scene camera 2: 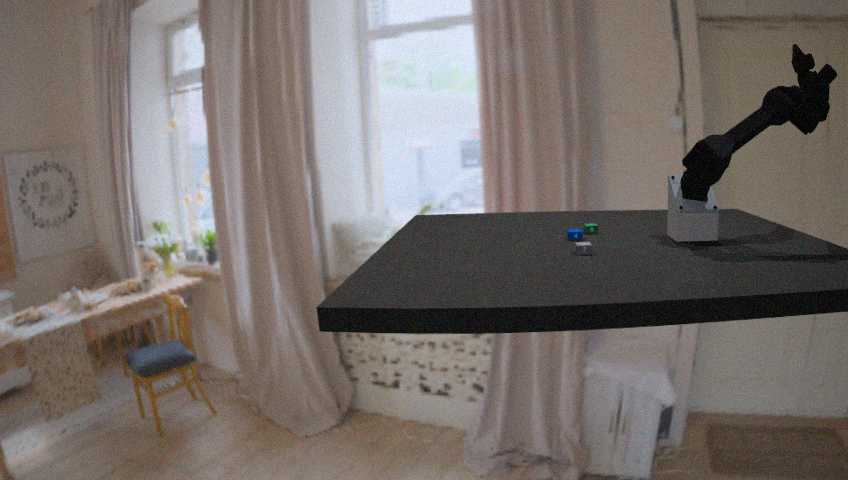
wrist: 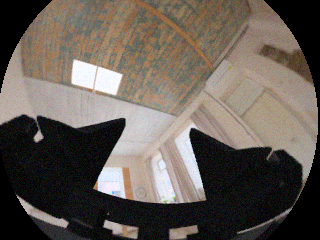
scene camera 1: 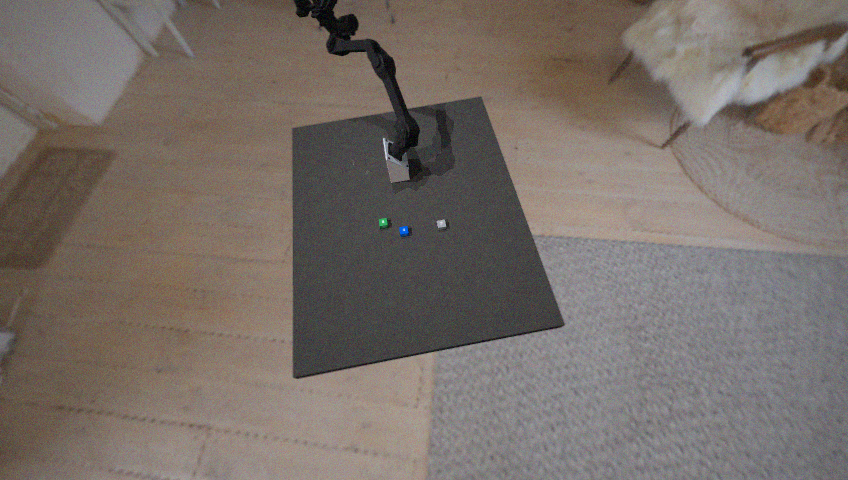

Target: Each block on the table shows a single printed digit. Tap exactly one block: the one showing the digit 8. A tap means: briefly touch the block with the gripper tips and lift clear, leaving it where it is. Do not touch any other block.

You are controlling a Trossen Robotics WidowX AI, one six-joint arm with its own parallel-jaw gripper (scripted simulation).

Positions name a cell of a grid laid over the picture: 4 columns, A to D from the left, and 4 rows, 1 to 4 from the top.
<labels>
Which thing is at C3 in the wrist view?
My gripper.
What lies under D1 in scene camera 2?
My gripper.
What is my gripper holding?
Nothing.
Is my gripper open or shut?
Open.
</labels>
